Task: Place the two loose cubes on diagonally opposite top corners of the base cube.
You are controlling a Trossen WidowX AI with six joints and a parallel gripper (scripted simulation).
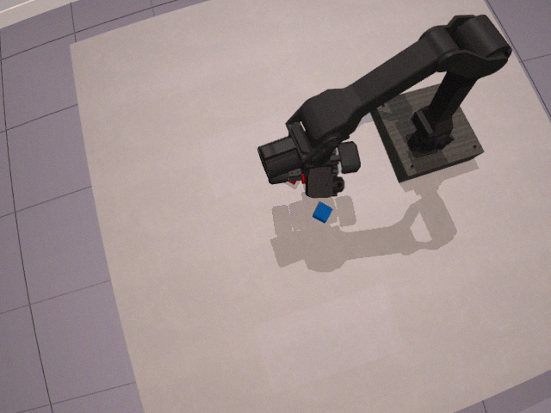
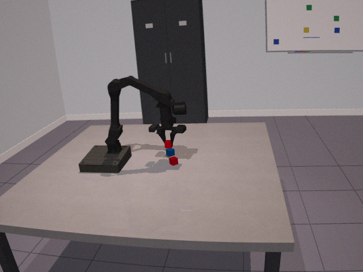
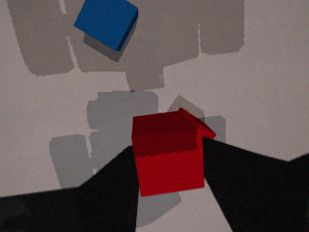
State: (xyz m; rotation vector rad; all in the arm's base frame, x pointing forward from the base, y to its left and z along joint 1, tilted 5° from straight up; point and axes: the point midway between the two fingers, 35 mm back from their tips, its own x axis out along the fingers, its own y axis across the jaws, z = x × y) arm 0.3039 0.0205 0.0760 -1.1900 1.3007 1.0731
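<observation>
My gripper tip is 80 mm to the right of the blue cube, 80 mm above it and 20 mm past it.
</observation>
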